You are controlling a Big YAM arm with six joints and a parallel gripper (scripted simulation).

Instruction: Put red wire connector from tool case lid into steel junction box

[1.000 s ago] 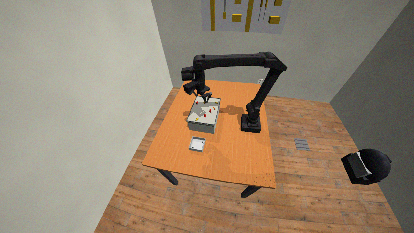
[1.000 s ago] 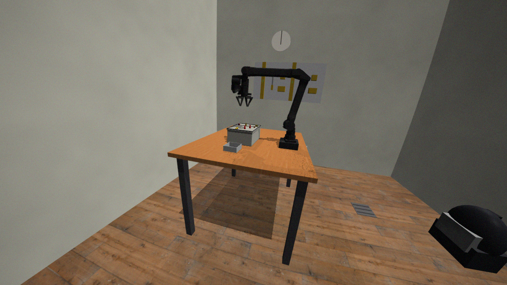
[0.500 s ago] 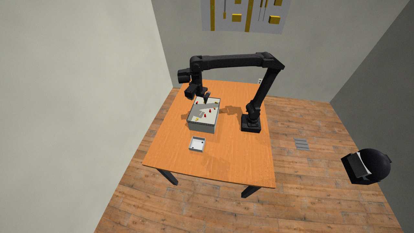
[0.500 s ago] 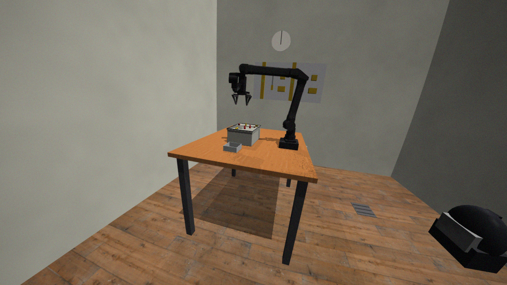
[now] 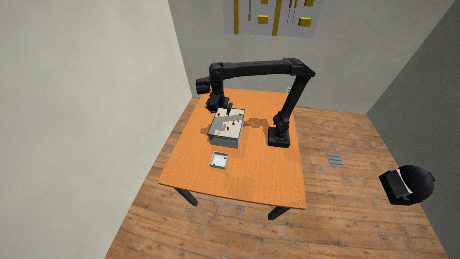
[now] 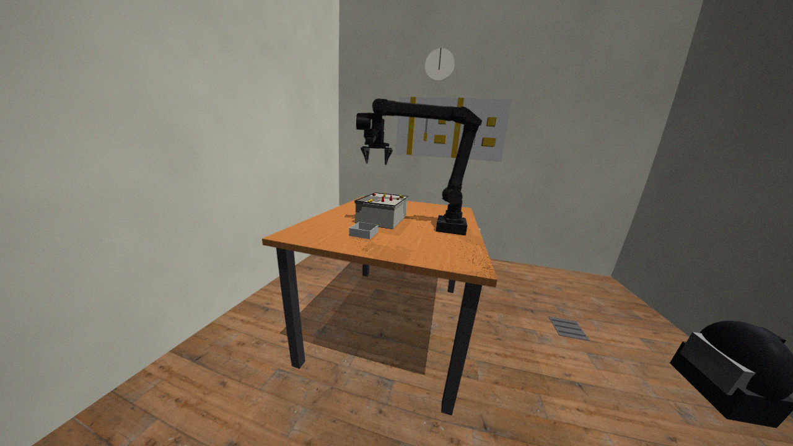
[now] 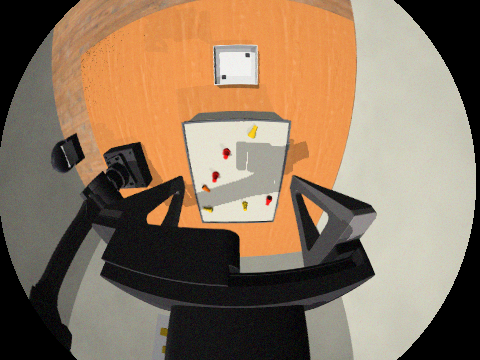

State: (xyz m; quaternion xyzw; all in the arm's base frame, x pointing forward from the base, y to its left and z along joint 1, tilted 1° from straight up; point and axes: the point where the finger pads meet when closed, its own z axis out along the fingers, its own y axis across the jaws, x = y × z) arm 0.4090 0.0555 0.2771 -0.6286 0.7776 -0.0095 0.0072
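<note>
Now: the grey tool case 3 cm behind my hand, 14 cm to the right of it and 23 cm below it.
</note>
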